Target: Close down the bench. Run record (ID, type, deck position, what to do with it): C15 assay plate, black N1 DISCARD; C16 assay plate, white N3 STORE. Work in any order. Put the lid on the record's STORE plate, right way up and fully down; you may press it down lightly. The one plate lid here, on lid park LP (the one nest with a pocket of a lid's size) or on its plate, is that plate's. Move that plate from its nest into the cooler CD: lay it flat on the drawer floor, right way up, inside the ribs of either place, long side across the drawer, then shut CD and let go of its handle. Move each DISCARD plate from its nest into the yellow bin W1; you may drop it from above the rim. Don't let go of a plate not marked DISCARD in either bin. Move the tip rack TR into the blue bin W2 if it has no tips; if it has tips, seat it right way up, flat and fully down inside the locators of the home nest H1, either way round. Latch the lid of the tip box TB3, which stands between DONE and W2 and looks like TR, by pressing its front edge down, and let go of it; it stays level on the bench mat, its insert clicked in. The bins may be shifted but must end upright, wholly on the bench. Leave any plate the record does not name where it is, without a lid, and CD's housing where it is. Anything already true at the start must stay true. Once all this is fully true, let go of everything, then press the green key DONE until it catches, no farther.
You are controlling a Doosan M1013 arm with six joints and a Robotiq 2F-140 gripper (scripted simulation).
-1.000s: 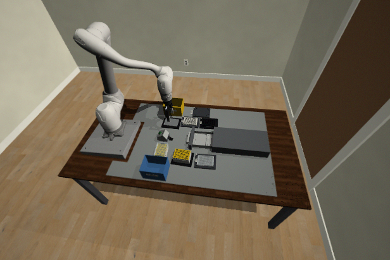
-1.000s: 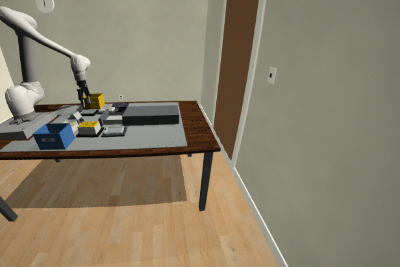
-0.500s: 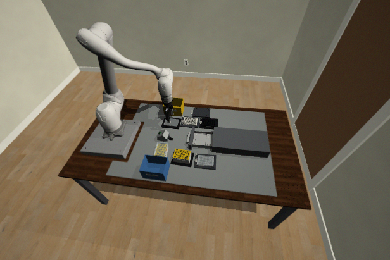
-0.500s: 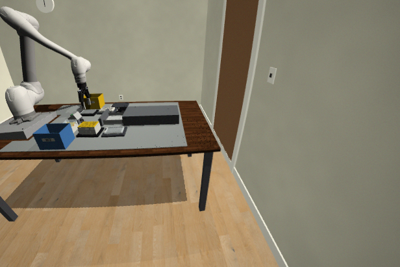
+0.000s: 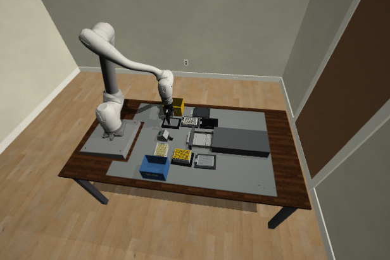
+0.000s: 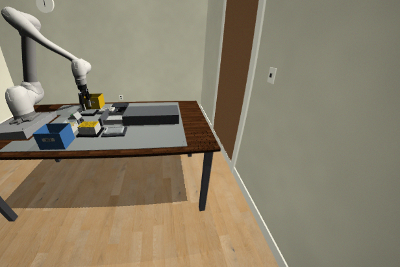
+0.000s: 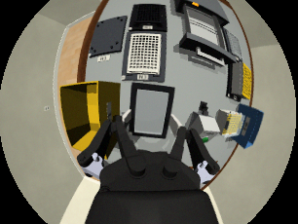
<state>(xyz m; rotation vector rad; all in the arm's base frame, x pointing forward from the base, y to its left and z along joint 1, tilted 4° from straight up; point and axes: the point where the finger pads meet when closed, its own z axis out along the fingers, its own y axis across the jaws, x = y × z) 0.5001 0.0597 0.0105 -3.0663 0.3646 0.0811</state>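
My gripper is now 5 cm above the plate lid. Also, from my hand: black lid park: 7 cm below; then done key block: 16 cm to the right, 7 cm behind, 2 cm below; then yellow bin W1: 16 cm to the left, 3 cm below, 3 cm ahead.
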